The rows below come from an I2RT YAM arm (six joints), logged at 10 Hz.
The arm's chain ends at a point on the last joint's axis. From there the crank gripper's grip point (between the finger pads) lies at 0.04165 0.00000 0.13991 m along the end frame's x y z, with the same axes.
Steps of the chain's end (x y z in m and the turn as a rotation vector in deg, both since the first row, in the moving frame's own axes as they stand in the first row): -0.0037, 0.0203, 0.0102, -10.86, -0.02, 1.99; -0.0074, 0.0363, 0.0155, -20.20, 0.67, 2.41; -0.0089, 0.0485, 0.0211, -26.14, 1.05, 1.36; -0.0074, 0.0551, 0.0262, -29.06, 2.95, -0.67; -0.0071, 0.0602, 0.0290, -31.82, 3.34, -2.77; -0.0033, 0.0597, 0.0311, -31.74, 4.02, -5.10
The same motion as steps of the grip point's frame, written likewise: -0.0042, 0.0481, 0.0076, -10.86, -0.02, 1.99; -0.0069, 0.0863, 0.0061, -20.20, 0.67, 2.41; -0.0072, 0.1109, 0.0058, -26.14, 1.05, 1.36; -0.0002, 0.1220, 0.0065, -29.06, 2.95, -0.67; 0.0023, 0.1311, 0.0060, -31.82, 3.34, -2.77; 0.0091, 0.1284, 0.0081, -31.74, 4.02, -5.10
